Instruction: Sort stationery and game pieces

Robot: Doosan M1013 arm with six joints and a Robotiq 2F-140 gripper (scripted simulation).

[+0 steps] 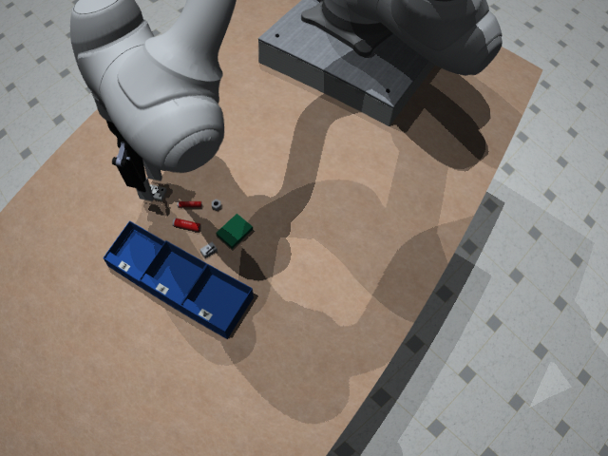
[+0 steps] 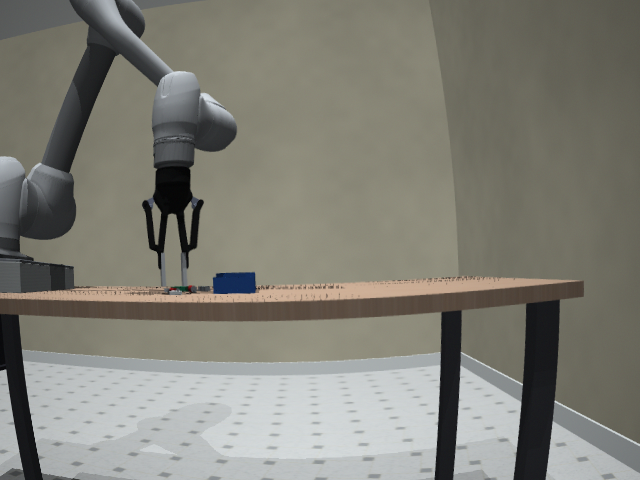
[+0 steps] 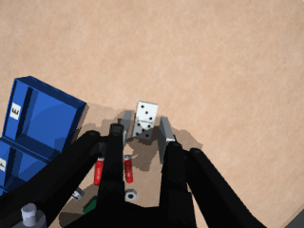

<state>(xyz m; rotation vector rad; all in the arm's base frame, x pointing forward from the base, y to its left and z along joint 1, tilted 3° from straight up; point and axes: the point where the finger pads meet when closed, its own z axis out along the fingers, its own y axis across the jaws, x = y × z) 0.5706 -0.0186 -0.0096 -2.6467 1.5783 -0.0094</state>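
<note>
Now: hand 4 cm above the white domino. Round my hand: grey nut: 6 cm behind, 11 cm to the left, 4 cm below; red thing: 3 cm behind, 7 cm to the left, 4 cm below; grey clip-like piece: 1 cm ahead, 17 cm to the left, 4 cm below.
</note>
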